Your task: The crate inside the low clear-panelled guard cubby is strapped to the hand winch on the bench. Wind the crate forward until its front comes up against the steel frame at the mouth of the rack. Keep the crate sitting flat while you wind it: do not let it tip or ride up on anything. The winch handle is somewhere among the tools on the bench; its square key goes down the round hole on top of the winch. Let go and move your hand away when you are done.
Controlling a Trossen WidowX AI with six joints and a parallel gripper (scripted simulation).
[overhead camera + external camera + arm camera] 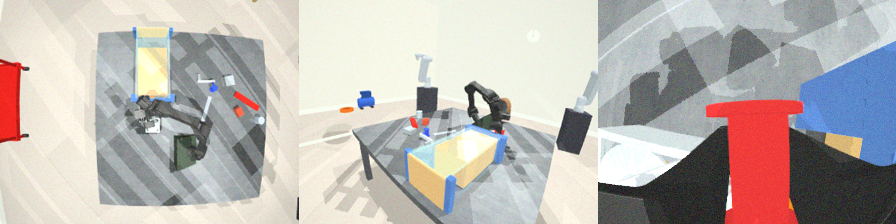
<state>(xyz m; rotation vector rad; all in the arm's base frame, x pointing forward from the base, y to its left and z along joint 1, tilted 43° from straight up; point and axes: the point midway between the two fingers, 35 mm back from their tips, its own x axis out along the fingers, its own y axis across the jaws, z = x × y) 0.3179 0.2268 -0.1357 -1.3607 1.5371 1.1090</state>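
Right now the winch handle with red grip is 30 mm to the right of my gripper tip, 30 mm below it and 30 mm behind it. The rest, counted from my gripper tip: blue frame: 80 mm to the right, 70 mm ahead, 30 mm below; then white winch: 110 mm behind, 100 mm below, 60 mm to the right; then clear-panelled cubby: 310 mm ahead, 120 mm to the right, 20 mm below.
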